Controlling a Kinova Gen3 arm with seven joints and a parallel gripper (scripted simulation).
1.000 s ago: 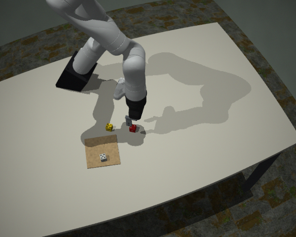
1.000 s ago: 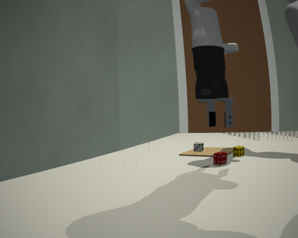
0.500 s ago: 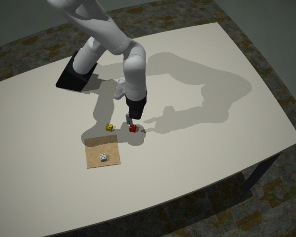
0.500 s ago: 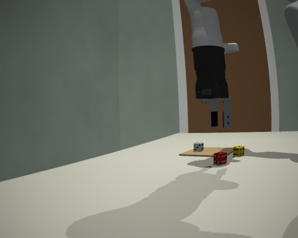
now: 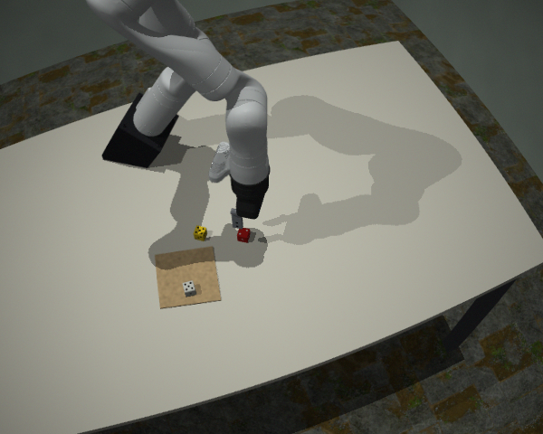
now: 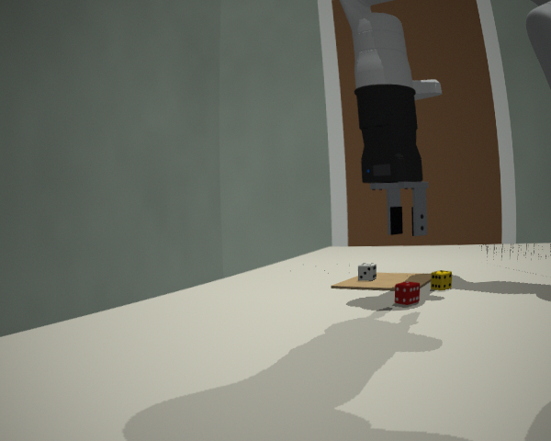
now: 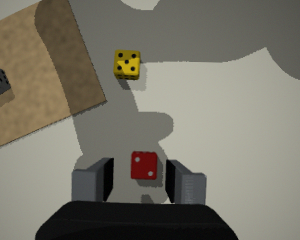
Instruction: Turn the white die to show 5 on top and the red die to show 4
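Right now the red die is 9 cm below my hand. The rest, counted from my hand: white die: 10 cm ahead, 15 cm to the right, 9 cm below; brown mat: 6 cm ahead, 15 cm to the right, 10 cm below; yellow die: 4 cm behind, 9 cm to the right, 9 cm below.
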